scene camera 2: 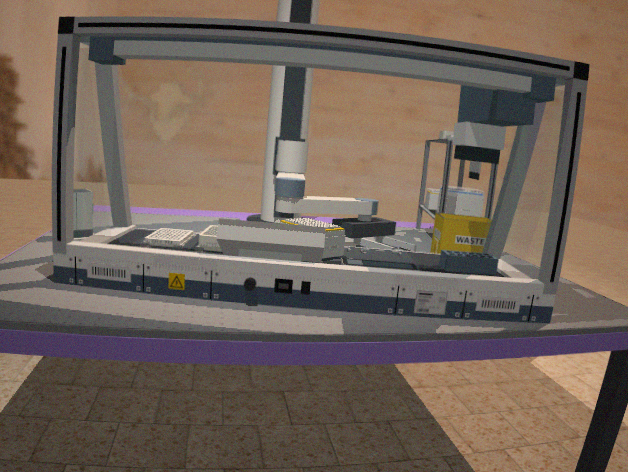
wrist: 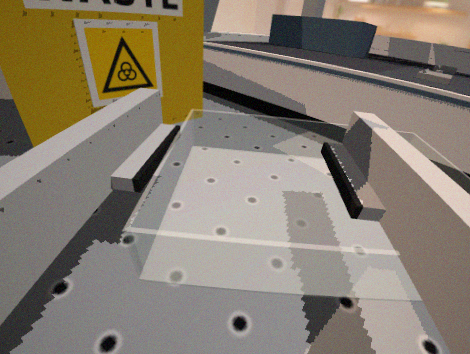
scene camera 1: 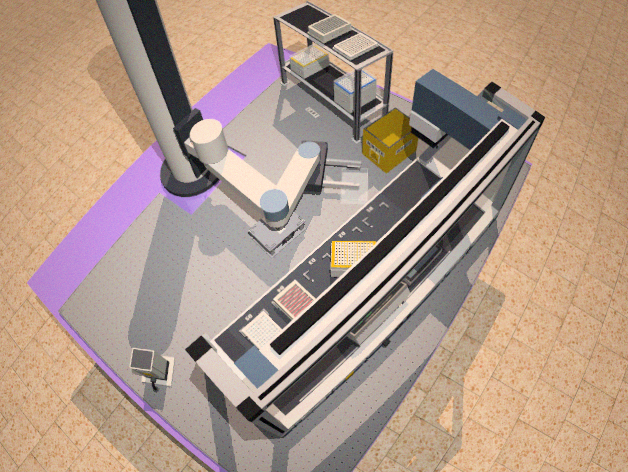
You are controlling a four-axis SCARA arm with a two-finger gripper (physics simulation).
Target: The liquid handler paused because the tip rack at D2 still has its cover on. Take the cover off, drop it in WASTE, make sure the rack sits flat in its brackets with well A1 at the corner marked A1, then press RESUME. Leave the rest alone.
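Frame: origin at the arm's base, x left, y back, z up, level; millimetres.
Seen in the pictures: gripper, fingertip midpoint: (scene camera 2: 404,249) (wrist: 253,121) (scene camera 1: 360,175); arm's base at its link origin: (scene camera 1: 192,169).
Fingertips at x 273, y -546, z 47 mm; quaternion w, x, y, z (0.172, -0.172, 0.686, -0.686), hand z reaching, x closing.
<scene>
Offsets run from my fingertips to a thing's top centre. "pt": to the spot under its first point.
The clear cover @[dx -36, dy -1, dz -6 mm] (scene camera 1: 354,195) (wrist: 225,257) lies low over the table beside the yellow WASTE bin @[dx +169, dy -19, dz +101 mm] (scene camera 1: 389,147) (scene camera 2: 459,228) (wrist: 182,65). My gripper (scene camera 1: 359,175) (wrist: 253,121) is shut at its narrow spacing, its two long fingers still apart, just above the cover without gripping it. The tip rack (scene camera 1: 351,252) (scene camera 2: 312,222) with a yellow rim stands at the D2 position with no cover seen on it. It is turned out of line with the corner brackets @[pt dx -313, dy -82, dz +21 mm] (scene camera 1: 326,255) and looks tilted. The gantry beam hides part of it. The A1 mark and RESUME label cannot be read.
A shelf unit @[pt dx +143, dy +107, dz +150 mm] (scene camera 1: 356,106) with racks and boxes stands behind the bin. The handler's long beam @[pt dx -404, dy -295, dz +476 mm] (scene camera 1: 385,238) crosses over the deck. A pink-striped plate @[dx -488, dy -116, dz +49 mm] (scene camera 1: 294,299) and a white plate @[dx -610, dy -94, dz +32 mm] (scene camera 1: 262,329) sit on the deck. A low grey device @[dx -312, dy +104, dz +22 mm] (scene camera 1: 276,237) is under the arm's elbow.
</scene>
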